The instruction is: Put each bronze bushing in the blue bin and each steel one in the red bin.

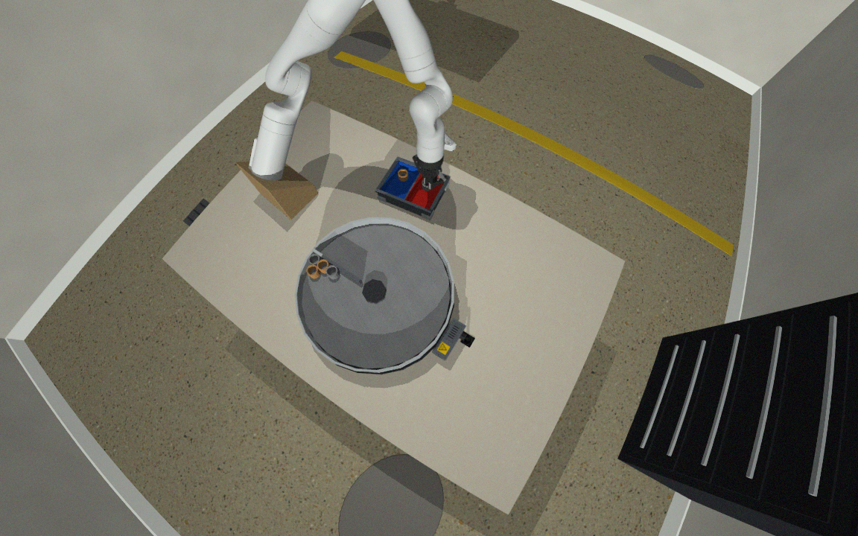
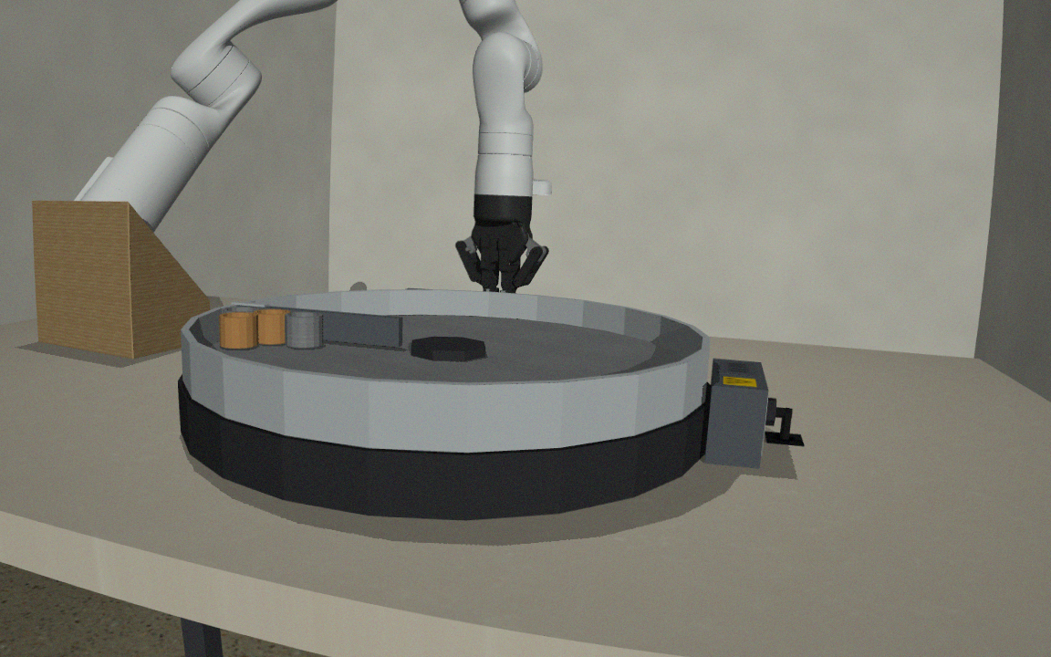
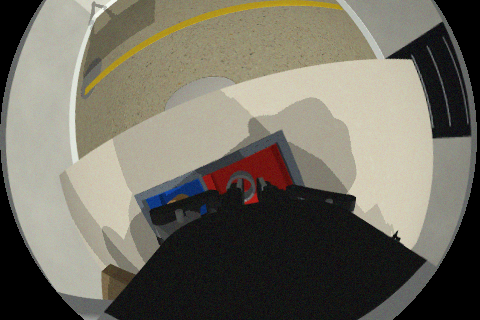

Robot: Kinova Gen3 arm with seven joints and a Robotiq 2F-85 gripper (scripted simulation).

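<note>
My hand is 50 mm short of the grey turntable, 380 mm to the left of it and 10 mm below it.
</note>
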